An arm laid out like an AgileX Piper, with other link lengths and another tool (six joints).
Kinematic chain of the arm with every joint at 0, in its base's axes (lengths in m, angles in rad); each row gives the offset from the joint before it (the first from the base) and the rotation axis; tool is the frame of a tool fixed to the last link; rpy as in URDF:
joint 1: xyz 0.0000 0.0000 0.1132 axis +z
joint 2: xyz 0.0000 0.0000 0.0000 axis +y
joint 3: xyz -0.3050 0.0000 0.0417 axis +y
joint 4: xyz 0.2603 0.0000 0.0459 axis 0.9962 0 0.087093
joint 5: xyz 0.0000 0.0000 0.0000 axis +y
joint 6: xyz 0.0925 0.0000 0.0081 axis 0.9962 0 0.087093
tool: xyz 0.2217 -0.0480 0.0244 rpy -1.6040 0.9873 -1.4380
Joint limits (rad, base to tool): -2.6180..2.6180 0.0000..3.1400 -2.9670..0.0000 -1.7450..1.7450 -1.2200..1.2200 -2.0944..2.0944
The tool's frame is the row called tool.
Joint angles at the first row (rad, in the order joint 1, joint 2, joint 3, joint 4, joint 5, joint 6):
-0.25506 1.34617 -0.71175 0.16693 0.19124 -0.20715
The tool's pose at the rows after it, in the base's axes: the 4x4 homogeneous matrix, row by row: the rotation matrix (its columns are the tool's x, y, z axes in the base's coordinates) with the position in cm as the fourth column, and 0 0 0 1 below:
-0.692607 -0.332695 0.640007 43.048; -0.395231 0.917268 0.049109 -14.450; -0.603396 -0.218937 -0.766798 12.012; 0 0 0 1
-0.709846 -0.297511 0.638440 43.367; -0.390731 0.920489 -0.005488 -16.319; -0.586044 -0.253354 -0.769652 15.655; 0 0 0 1
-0.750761 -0.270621 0.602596 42.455; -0.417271 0.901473 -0.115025 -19.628; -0.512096 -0.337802 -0.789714 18.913; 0 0 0 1
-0.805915 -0.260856 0.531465 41.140; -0.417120 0.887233 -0.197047 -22.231; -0.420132 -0.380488 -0.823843 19.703; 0 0 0 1
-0.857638 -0.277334 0.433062 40.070; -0.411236 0.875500 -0.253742 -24.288; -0.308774 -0.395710 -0.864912 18.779; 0 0 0 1
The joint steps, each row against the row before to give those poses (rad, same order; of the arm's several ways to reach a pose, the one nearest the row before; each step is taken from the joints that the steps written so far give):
0.00118 0.00087 -0.16350 -0.03872 0.21935 0.07613
0.00001 0.00000 -0.12988 -0.13516 0.12024 0.12455
0.00000 0.00754 -0.11485 -0.18080 0.12760 0.09436
-0.00001 0.03401 -0.07621 -0.11498 0.11147 0.04210
0.00000 0.06203 -0.05769 -0.07769 0.09546 0.00749

